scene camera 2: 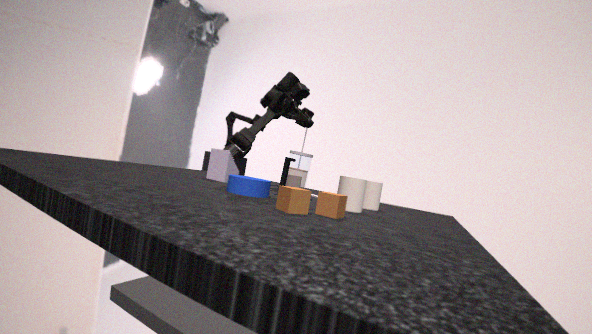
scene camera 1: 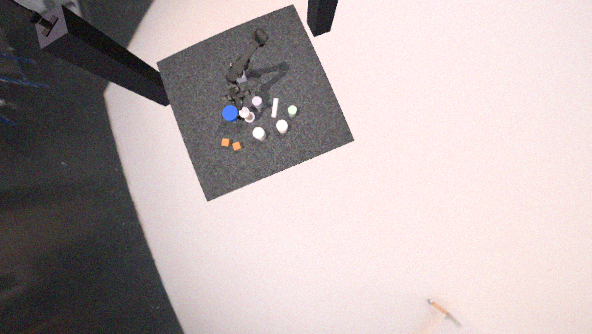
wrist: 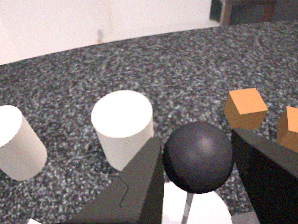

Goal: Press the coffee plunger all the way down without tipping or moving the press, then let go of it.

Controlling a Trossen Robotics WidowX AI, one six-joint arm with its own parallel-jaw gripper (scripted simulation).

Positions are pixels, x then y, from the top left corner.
Labels:
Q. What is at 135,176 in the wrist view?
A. My gripper.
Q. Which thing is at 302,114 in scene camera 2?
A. My gripper.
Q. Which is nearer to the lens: the coffee press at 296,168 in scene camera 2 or the blue disc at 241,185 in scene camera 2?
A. The blue disc.

